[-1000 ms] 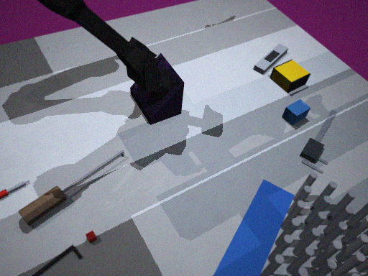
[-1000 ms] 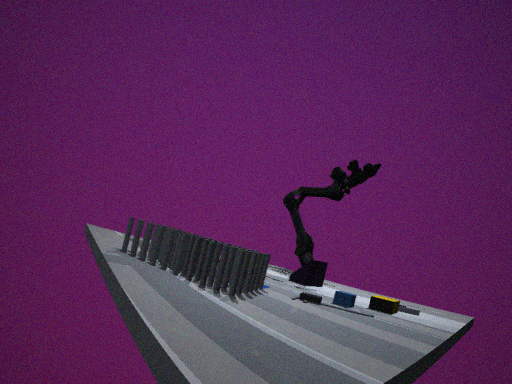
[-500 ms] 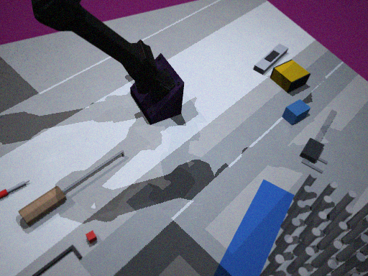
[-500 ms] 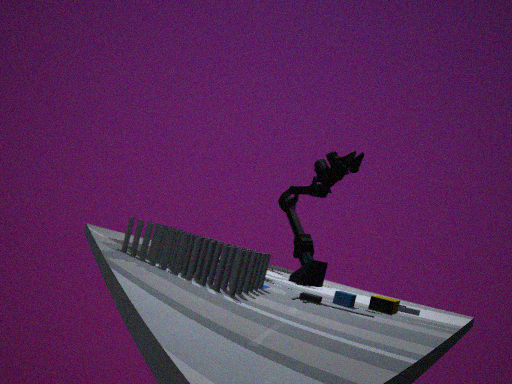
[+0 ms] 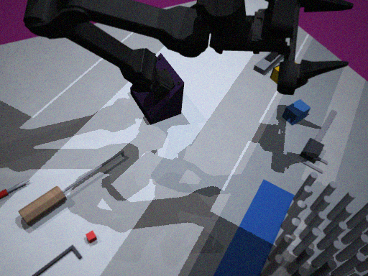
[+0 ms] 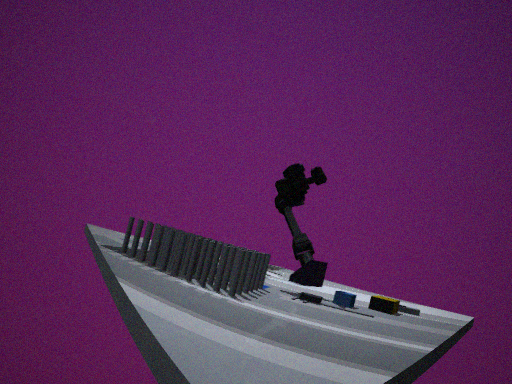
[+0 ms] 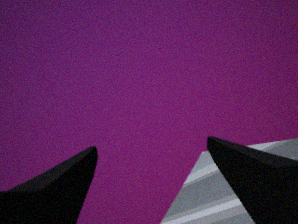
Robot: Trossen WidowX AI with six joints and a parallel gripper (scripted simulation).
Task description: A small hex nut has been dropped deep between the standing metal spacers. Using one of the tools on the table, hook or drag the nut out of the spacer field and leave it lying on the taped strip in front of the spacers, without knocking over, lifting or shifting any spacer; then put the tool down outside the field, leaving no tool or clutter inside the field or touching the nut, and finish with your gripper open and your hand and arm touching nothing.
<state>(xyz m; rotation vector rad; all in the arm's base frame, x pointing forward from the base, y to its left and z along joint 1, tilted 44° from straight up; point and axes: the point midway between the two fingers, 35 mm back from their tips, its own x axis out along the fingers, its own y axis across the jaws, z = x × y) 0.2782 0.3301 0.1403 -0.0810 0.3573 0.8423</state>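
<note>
My gripper tip is 450 mm to the left of the red cube, 390 mm above it and 20 mm past it. The rest, counted from my gripper tip: wooden-handled hook 430 mm to the right, 390 mm below, 160 mm behind; blue taped strip 400 mm below, 180 mm to the right, 140 mm ahead; grey flat piece 390 mm below, 370 mm behind, 250 mm to the left.
</note>
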